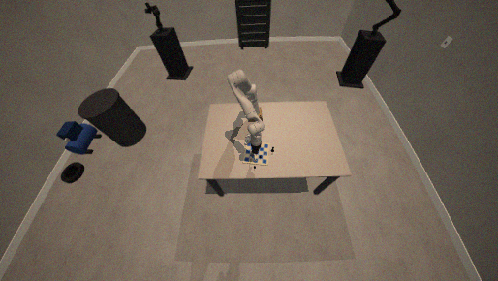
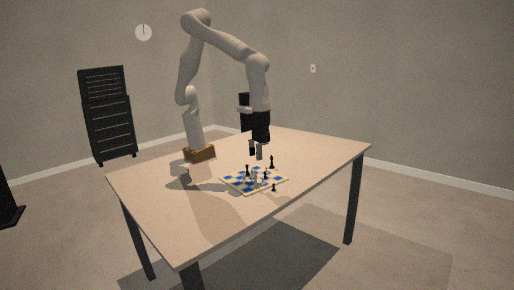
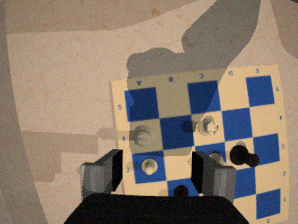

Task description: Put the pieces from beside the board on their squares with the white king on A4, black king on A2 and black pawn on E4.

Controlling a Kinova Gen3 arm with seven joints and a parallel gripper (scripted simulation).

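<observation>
The black king lies 16 cm to the left of my hand, 11 cm below it and 11 cm behind it. Also, from my hand: white king 10 cm below, 2 cm to the right, 1 cm ahead; then blue-and-cream chessboard 14 cm below, 7 cm behind, 2 cm to the left.
</observation>
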